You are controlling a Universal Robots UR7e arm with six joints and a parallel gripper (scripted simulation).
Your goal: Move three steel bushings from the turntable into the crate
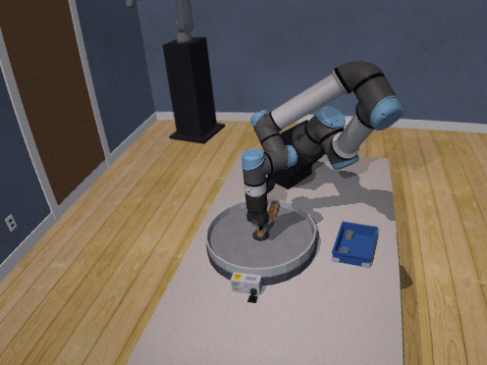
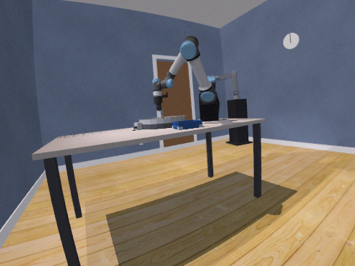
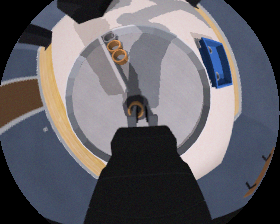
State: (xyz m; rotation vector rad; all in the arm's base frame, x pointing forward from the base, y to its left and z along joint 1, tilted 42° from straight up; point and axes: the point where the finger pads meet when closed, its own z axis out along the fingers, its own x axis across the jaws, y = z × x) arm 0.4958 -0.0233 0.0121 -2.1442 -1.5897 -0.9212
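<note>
Right now the round grey turntable is 1 cm to the right of my hand and 5 cm below it. From my hand the other things lie so: blue crate 11 cm behind, 34 cm to the left, 8 cm below.
</note>
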